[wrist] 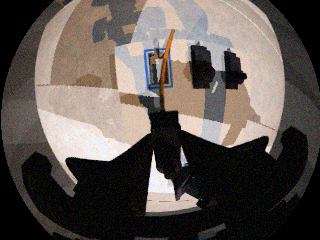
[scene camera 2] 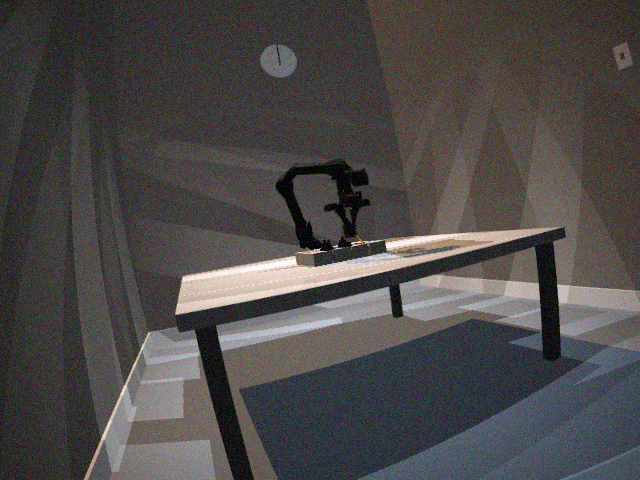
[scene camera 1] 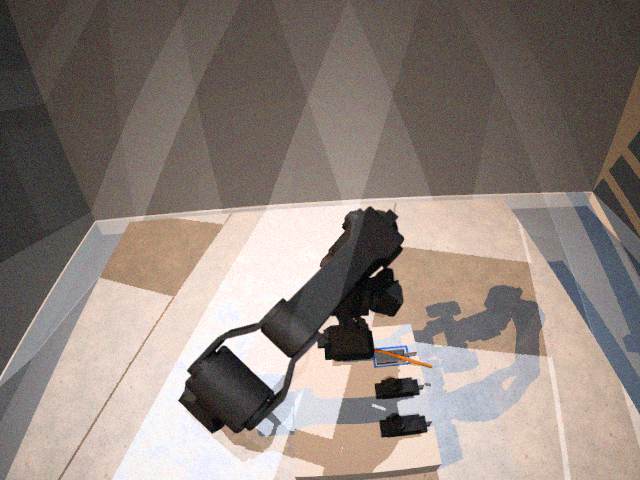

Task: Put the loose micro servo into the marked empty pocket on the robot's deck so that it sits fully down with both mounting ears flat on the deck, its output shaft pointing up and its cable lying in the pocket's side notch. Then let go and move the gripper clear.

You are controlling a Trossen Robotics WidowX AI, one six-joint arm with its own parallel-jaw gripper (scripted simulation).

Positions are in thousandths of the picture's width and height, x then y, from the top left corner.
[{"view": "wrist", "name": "my gripper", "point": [517,565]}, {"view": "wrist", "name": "micro servo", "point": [517,540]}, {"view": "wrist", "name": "robot deck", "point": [683,477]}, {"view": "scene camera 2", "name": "my gripper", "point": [548,472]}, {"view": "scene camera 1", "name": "my gripper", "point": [543,705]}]
